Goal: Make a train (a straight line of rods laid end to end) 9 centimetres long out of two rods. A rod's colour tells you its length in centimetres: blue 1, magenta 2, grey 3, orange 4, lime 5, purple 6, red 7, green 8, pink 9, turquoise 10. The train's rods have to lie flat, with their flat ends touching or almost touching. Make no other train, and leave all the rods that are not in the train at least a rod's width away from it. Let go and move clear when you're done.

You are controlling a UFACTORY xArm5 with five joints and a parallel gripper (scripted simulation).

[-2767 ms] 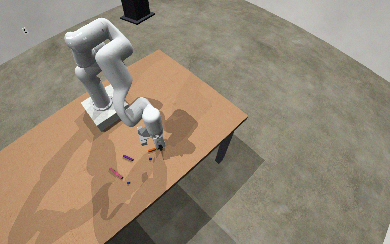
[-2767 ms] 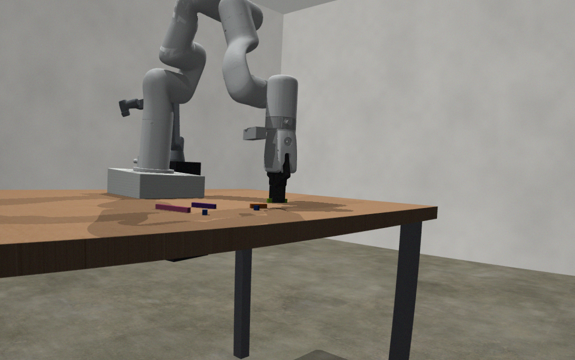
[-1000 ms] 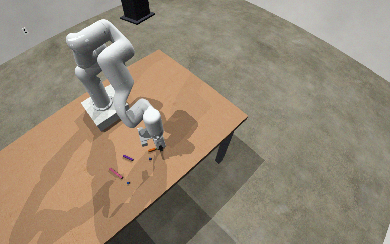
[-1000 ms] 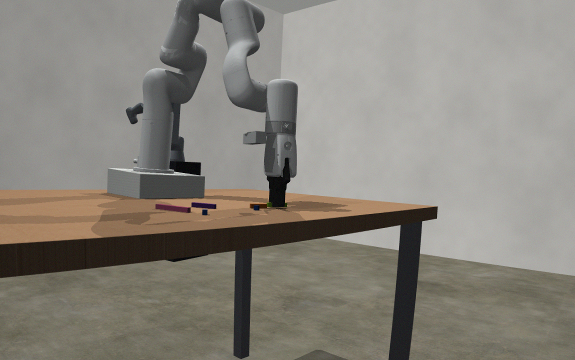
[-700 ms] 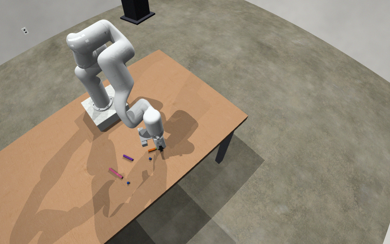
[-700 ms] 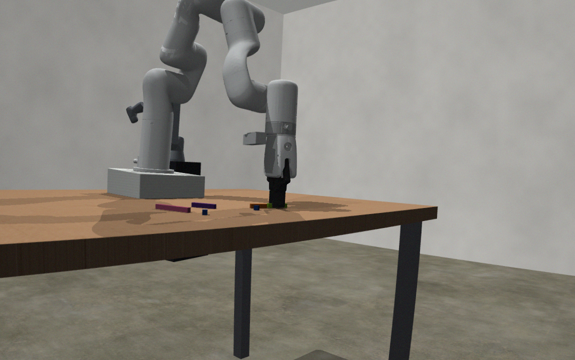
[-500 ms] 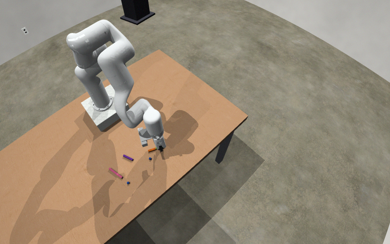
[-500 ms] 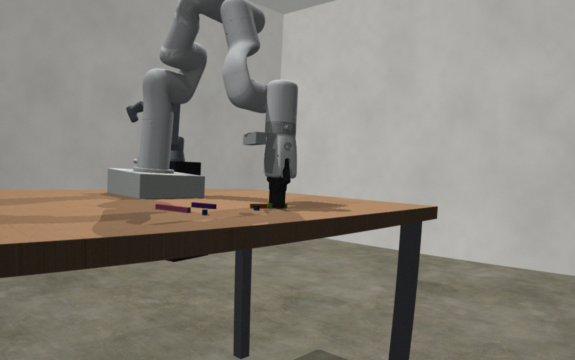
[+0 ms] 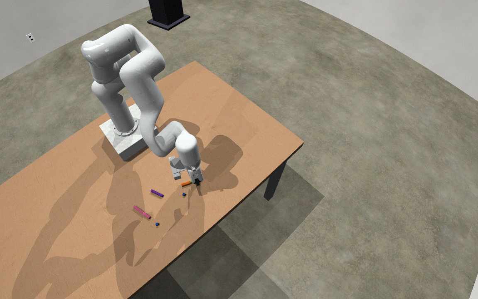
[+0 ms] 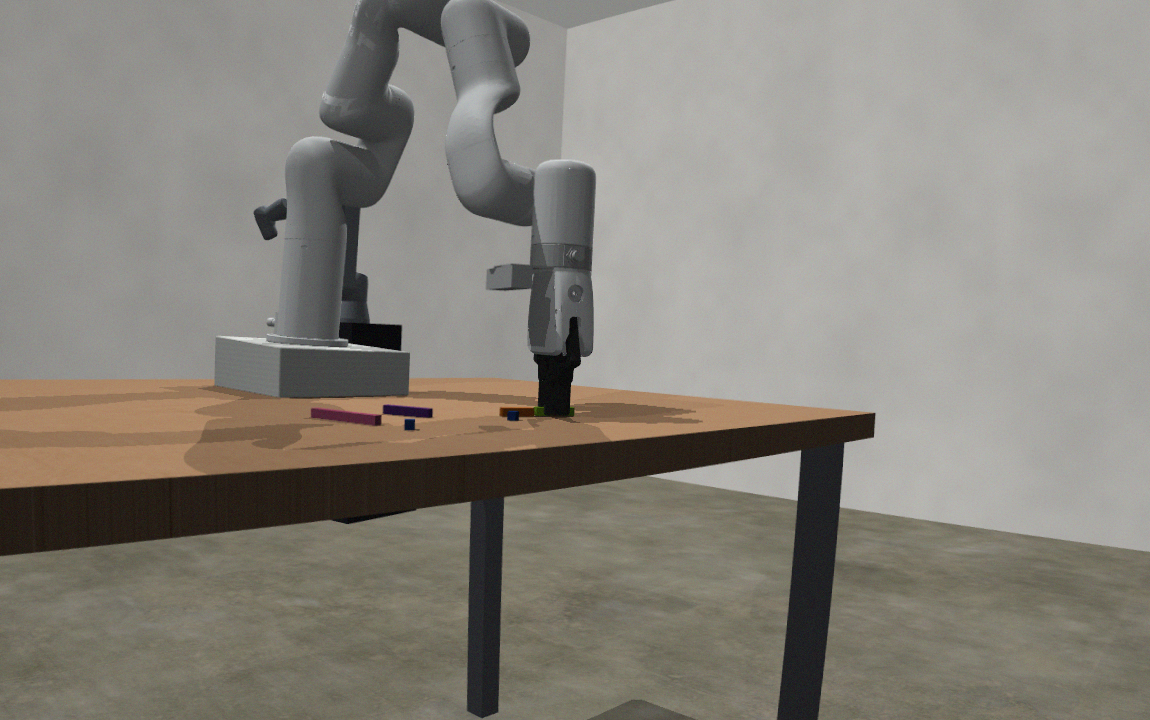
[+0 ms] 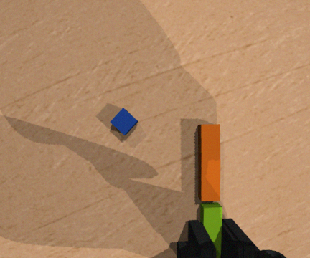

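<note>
My hand is 20 mm above the lime rod. Round my hand: pink rod 90 mm behind, 250 mm to the right, 20 mm below; then purple rod 100 mm behind, 150 mm to the right, 20 mm below; then orange rod 30 mm behind, 40 mm to the right, 20 mm below.
</note>
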